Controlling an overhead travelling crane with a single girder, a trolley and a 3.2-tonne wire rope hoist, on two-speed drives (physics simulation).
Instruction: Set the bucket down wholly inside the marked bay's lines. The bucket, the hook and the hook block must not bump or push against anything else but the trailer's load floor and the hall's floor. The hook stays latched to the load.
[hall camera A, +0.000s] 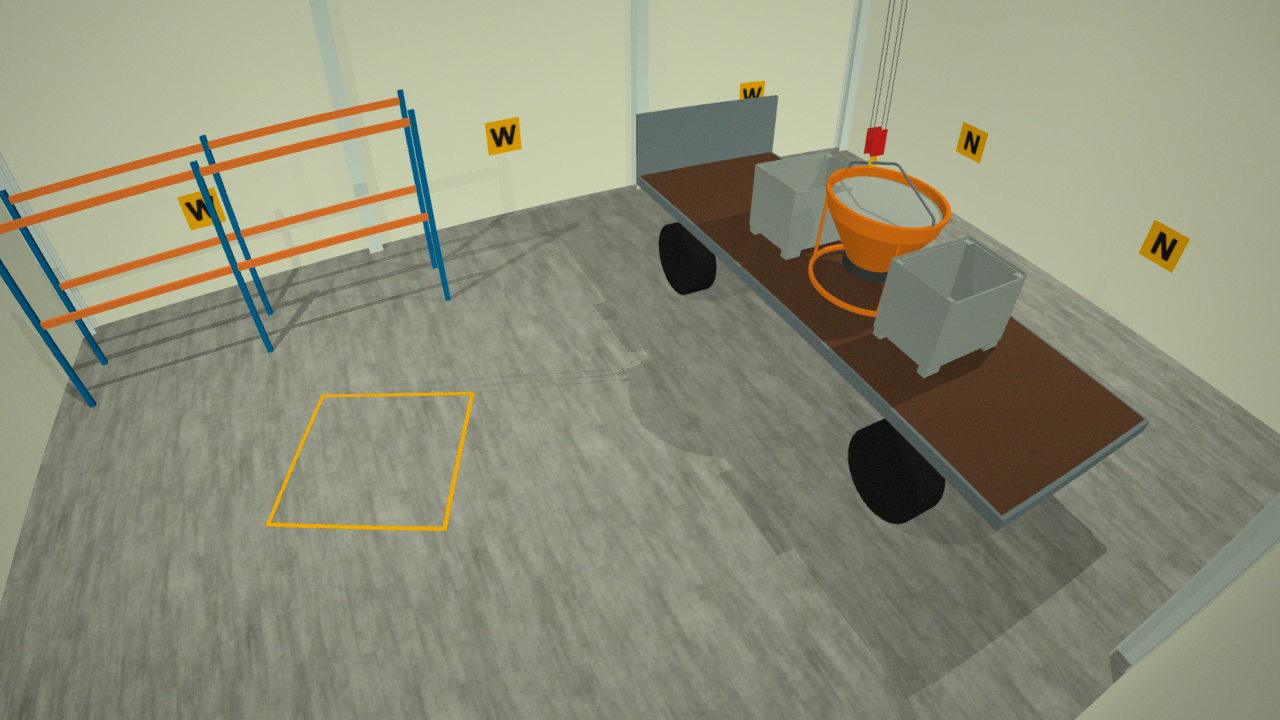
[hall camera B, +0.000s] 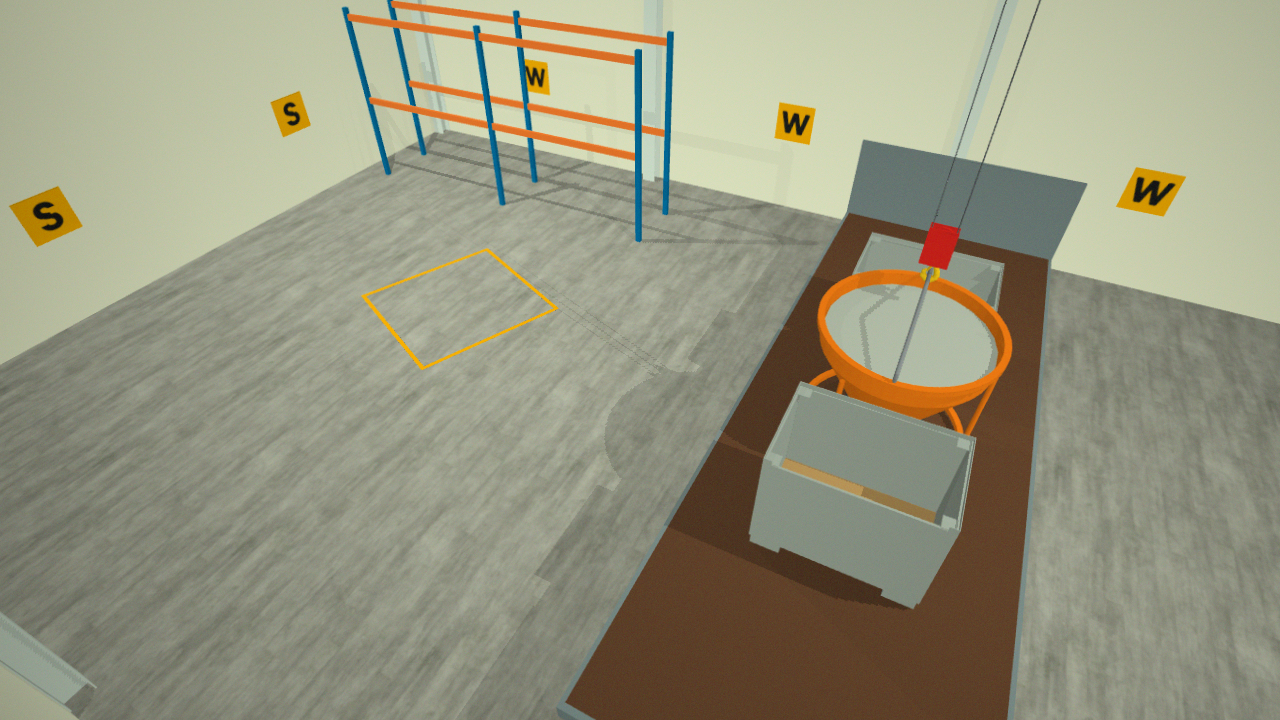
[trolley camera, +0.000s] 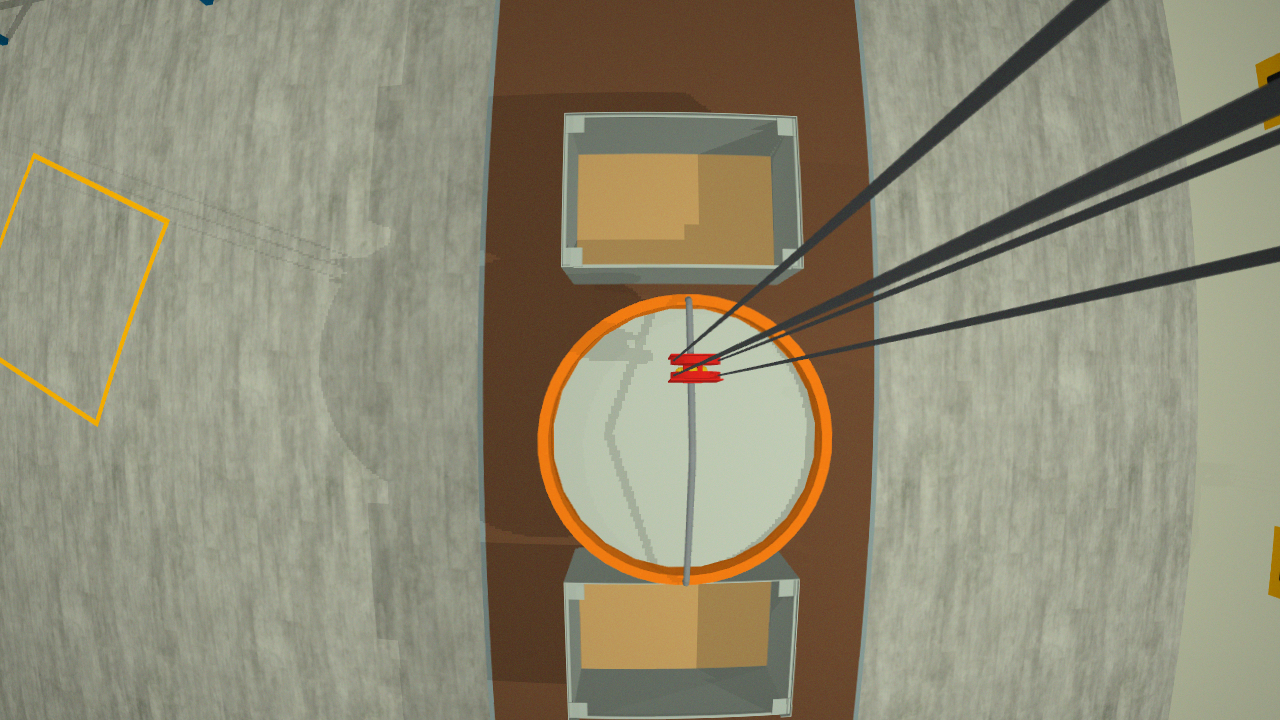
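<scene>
The orange bucket (hall camera A: 872, 241) (hall camera B: 913, 400) (trolley camera: 751, 447) is upright between two grey boxes over the trailer's load floor (hall camera A: 1020, 429) (hall camera B: 805, 626) (trolley camera: 671, 53); whether its base ring touches the floor I cannot tell. My hook (hall camera A: 871, 162) (hall camera B: 930, 274) (trolley camera: 691, 368) is latched to the grey bail, under the red hook block (hall camera A: 875, 140) (hall camera B: 939, 245). In the trolley view the hook is off the rim's centre, towards the upper box. The marked bay (hall camera A: 397, 394) (hall camera B: 425, 272) (trolley camera: 132, 322) is a yellow outline on the hall floor, partly cut off in the trolley view.
The headboard-side box (hall camera A: 774, 207) (trolley camera: 680, 134) and the other box (hall camera A: 930, 308) (hall camera B: 850, 537) (trolley camera: 671, 694) stand close to the bucket. The headboard (hall camera A: 707, 138) (hall camera B: 966, 197) rises at the trailer's end. A blue and orange rack (hall camera A: 233, 259) (hall camera B: 638, 143) stands beyond the bay.
</scene>
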